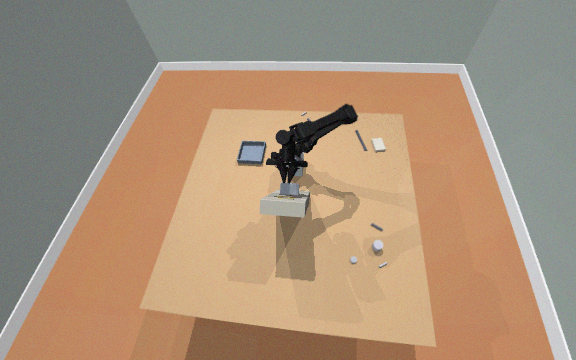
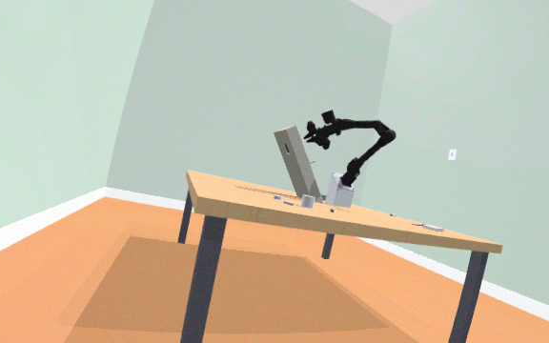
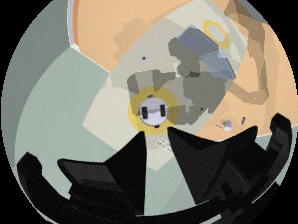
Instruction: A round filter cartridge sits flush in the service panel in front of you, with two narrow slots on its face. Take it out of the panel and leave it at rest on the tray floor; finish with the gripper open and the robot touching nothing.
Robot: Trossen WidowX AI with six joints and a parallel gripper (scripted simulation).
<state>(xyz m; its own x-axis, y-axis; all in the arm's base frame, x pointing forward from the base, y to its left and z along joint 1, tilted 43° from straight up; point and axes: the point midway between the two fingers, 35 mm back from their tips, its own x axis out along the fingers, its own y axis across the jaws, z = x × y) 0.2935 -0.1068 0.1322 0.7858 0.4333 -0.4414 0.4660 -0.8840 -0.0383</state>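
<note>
Now: the filter cartridge 60 mm ahead of my gripper tip and 50 mm below it. From my gripper tip the other things lie so: blue-grey tray 370 mm behind, 300 mm to the right, 300 mm below; white block 510 mm behind, 460 mm to the left, 300 mm below; service panel 120 mm below, 20 mm ahead.
</note>
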